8 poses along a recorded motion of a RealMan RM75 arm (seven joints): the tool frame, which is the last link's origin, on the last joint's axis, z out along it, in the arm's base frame.
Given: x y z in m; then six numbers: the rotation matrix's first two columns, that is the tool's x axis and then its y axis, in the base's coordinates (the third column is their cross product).
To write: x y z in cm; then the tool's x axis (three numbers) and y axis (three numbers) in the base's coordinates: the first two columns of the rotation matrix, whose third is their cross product. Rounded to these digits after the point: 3 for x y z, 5 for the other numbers.
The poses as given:
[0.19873 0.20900 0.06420 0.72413 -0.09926 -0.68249 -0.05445 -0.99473 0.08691]
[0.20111 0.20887 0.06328 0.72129 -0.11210 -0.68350 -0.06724 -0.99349 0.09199]
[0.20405 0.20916 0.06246 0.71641 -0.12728 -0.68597 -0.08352 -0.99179 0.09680]
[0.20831 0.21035 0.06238 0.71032 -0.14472 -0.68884 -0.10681 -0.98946 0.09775]
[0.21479 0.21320 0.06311 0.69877 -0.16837 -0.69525 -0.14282 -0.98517 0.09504]
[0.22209 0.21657 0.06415 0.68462 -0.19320 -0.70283 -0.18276 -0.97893 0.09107]
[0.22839 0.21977 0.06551 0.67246 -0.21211 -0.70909 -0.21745 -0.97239 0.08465]
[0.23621 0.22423 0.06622 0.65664 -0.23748 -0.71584 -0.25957 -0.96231 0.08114]
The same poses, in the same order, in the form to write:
[19.873 20.900 6.420 0.72413 -0.09926 -0.68249 -0.05445 -0.99473 0.08691]
[20.111 20.887 6.328 0.72129 -0.11210 -0.68350 -0.06724 -0.99349 0.09199]
[20.405 20.916 6.246 0.71641 -0.12728 -0.68597 -0.08352 -0.99179 0.09680]
[20.831 21.035 6.238 0.71032 -0.14472 -0.68884 -0.10681 -0.98946 0.09775]
[21.479 21.320 6.311 0.69877 -0.16837 -0.69525 -0.14282 -0.98517 0.09504]
[22.209 21.657 6.415 0.68462 -0.19320 -0.70283 -0.18276 -0.97893 0.09107]
[22.839 21.977 6.551 0.67246 -0.21211 -0.70909 -0.21745 -0.97239 0.08465]
[23.621 22.423 6.622 0.65664 -0.23748 -0.71584 -0.25957 -0.96231 0.08114]

